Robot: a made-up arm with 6 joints. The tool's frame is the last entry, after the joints. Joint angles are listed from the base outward.
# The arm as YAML. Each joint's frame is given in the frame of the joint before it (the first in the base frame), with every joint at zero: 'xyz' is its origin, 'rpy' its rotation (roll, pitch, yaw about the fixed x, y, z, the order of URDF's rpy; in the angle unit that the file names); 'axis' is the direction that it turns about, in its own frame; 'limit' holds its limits. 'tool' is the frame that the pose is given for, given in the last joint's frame.
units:
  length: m
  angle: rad
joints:
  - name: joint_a
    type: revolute
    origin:
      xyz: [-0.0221, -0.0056, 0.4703]
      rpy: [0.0, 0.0, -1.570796]
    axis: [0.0, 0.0, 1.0]
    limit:
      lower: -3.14
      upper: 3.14
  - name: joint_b
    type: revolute
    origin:
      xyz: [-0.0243, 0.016, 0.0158]
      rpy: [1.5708, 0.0, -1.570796]
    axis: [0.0, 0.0, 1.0]
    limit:
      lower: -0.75
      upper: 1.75
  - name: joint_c
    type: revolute
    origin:
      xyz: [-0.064, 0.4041, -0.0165]
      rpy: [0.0, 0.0, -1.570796]
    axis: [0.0, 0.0, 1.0]
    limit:
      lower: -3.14
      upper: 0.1
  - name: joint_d
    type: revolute
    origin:
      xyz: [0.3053, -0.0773, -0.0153]
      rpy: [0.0, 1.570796, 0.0]
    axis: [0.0, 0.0, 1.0]
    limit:
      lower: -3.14
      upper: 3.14
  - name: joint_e
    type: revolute
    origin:
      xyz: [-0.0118, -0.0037, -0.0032]
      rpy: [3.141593, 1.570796, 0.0]
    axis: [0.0, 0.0, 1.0]
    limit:
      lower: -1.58
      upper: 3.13
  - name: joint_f
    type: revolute
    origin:
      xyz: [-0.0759, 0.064, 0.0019]
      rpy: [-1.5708, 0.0, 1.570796]
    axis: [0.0, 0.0, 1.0]
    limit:
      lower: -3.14
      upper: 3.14
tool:
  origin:
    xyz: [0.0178, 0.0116, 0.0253]
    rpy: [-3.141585, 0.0, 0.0]
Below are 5 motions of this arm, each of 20 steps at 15 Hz.
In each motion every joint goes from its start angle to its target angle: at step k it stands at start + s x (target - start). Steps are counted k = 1, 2, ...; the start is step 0. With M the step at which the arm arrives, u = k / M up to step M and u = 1 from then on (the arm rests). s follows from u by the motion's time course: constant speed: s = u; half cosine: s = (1 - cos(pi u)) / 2; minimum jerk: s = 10 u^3 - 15 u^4 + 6 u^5.
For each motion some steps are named. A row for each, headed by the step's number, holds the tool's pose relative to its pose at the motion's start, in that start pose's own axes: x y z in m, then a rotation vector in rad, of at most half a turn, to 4 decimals.
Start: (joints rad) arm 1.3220 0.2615 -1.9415 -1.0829 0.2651 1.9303
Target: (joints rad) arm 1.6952 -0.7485 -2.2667 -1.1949 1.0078 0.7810
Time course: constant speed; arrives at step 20
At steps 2, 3, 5, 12, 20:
2: 0.0431 0.0483 0.0607 0.0485 -0.0875 0.0891
3: 0.0648 0.0690 0.0936 0.0682 -0.1327 0.1289
5: 0.1084 0.1026 0.1638 0.0981 -0.2242 0.1986
12: 0.2580 0.1284 0.4350 0.1070 -0.5245 0.3394
20: 0.3997 -0.0260 0.7242 -0.0182 -0.7284 0.3315

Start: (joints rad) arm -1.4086 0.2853 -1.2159 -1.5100 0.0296 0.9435
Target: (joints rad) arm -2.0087 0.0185 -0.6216 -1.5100 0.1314 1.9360
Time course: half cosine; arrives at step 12
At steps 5, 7, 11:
5: -0.1206 -0.0722 0.0280 -0.1451 0.2000 -0.5040
7: -0.2050 -0.0989 0.0634 -0.2820 0.3107 -0.8603
11: -0.3105 -0.1015 0.1255 -0.5146 0.4210 -1.3447

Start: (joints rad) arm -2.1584 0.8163 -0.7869 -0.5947 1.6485 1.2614
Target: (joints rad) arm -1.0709 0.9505 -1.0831 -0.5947 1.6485 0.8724
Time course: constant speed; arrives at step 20
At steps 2, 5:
2: -0.0216 0.0095 0.0337 -0.0233 -0.1057 0.0195
5: -0.0615 0.0268 0.0797 -0.0644 -0.2633 0.0510

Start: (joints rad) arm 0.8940 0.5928 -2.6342 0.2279 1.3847 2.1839
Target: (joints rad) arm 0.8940 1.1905 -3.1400 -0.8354 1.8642 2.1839
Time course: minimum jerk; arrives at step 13
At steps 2, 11, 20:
2: 0.0039 0.0021 -0.0084 0.0039 -0.0338 0.0049
11: 0.1689 0.0256 -0.2165 0.1818 -1.1495 -0.0220
20: 0.1741 0.0246 -0.2206 0.1899 -1.1821 -0.0285

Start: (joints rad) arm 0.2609 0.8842 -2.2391 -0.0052 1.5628 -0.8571
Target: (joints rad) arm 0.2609 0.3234 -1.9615 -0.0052 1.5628 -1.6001
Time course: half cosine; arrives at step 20
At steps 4, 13, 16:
4: -0.0089 0.0123 0.0263 -0.0211 -0.0170 0.0708
13: -0.0871 0.1140 0.1759 -0.1882 -0.0894 0.5372
16: -0.1142 0.1477 0.2093 -0.2426 -0.0962 0.6670

